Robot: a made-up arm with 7 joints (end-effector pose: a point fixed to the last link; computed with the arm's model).
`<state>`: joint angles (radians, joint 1 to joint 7).
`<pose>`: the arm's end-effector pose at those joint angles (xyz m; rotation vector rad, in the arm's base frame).
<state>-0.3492 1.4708 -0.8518 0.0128 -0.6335 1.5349 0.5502</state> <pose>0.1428 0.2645 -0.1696 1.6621 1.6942 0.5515</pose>
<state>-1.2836 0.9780 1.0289 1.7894 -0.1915 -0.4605 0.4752</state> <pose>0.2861 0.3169 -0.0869 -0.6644 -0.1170 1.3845</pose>
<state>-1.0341 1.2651 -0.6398 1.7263 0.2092 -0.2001 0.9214</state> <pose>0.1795 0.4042 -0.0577 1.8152 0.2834 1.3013</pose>
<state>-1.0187 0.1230 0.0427 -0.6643 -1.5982 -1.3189 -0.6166</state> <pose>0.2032 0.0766 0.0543 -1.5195 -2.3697 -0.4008</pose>
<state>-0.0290 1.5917 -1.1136 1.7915 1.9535 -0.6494 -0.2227</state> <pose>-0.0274 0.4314 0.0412 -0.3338 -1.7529 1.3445</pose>
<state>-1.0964 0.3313 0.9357 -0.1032 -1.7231 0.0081 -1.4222</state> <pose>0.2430 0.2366 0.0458 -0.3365 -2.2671 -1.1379</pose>
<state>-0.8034 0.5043 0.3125 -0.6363 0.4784 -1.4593 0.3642</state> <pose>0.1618 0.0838 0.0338 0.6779 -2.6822 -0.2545</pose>
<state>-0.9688 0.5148 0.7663 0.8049 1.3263 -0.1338 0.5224</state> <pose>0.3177 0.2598 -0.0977 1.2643 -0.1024 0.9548</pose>
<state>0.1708 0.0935 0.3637 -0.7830 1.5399 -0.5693 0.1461</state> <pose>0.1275 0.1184 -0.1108 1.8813 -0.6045 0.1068</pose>
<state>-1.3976 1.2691 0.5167 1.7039 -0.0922 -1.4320 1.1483</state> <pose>0.2116 0.3552 0.0433 -0.2280 -1.5482 1.8401</pose>
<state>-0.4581 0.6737 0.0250 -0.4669 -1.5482 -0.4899 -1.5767</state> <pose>0.2304 0.1236 -0.0238 -0.1494 -1.4801 -1.7236</pose>
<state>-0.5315 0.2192 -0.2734 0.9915 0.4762 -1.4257 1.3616</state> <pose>0.2139 0.0494 -0.2702 -0.1141 -0.7270 0.4357</pose>
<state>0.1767 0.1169 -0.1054 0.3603 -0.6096 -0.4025 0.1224</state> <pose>0.0866 0.0950 -0.3165 -0.3875 0.4086 0.3820</pose>
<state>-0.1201 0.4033 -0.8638 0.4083 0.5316 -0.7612 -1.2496</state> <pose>0.0830 0.0056 -0.3061 0.6738 0.1897 -2.5083</pose>
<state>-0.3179 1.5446 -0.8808 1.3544 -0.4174 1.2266 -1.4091</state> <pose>0.0340 0.4249 -0.0320 -0.5276 1.9390 0.9806</pose>
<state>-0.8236 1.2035 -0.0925 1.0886 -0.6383 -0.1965 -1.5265</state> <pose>0.2512 0.3596 -0.0436 0.3114 0.2931 -0.8291</pose>
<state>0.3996 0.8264 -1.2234 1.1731 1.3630 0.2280 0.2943</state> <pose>-0.1812 0.2838 -0.2647 1.9932 0.7715 -2.2337</pose>
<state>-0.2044 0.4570 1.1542 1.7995 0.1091 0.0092 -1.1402</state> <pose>-0.0238 0.2046 -0.3576 -1.1684 0.8493 0.0762</pose>
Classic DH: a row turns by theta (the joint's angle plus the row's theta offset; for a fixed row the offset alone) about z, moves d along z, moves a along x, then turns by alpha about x. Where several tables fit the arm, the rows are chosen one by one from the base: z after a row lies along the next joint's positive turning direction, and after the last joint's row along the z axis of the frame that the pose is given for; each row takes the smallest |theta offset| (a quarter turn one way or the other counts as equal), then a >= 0, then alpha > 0; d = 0 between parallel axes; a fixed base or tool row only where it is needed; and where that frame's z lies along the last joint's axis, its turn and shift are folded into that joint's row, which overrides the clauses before.
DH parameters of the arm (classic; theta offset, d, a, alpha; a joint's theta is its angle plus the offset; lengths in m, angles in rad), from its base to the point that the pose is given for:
base (fixed): -0.071 0 0 -1.3004
joint 1: -1.3111 0.0591 -0.0215 -1.5708
joint 2: 1.2915 -0.0001 -0.0042 1.5708
joint 3: 1.5708 -0.1823 0.0223 -1.5708
joint 4: 1.5708 0.002 0.0108 1.5708
joint 5: 0 0.1601 0 -1.5708
joint 6: -1.5708 0 0.0453 1.5708
joint 7: 0 0 0 0

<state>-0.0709 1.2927 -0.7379 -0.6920 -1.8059 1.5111 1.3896</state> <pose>0.0550 0.1020 -0.1601 1.1633 1.6258 -0.4220</pose>
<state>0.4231 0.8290 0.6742 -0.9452 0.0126 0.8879 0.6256</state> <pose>0.1090 0.1946 -0.0387 1.1027 -0.0188 0.9903</pose>
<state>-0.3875 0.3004 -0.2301 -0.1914 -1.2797 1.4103 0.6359</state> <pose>0.2019 0.0161 -0.1708 -0.0711 1.2601 -0.5264</pose>
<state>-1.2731 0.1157 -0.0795 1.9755 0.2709 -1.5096 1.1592</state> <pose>0.3026 0.0306 -0.1948 -0.0586 -0.5729 0.5553</pose>
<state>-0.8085 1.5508 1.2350 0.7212 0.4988 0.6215 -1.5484</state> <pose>0.0472 0.3983 0.1483 0.2219 0.1530 0.1530</pose>
